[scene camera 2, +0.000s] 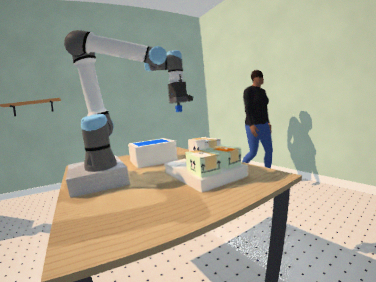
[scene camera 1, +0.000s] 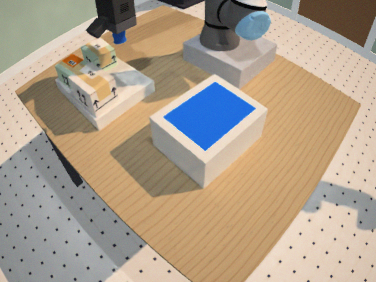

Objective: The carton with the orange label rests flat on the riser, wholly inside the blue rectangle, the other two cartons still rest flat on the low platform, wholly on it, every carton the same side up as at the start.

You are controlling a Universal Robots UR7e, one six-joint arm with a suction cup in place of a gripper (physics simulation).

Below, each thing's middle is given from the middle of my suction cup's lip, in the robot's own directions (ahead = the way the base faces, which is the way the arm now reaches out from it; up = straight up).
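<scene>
White riser (scene camera 2: 153, 152): 80 mm behind my suction cup, 240 mm to the left, 240 mm below. Low platform (scene camera 1: 132, 86): 190 mm to the right of my suction cup, 280 mm below. My suction cup: 60 mm short of the white carton (scene camera 1: 95, 89), 110 mm to the left, 200 mm above.
</scene>
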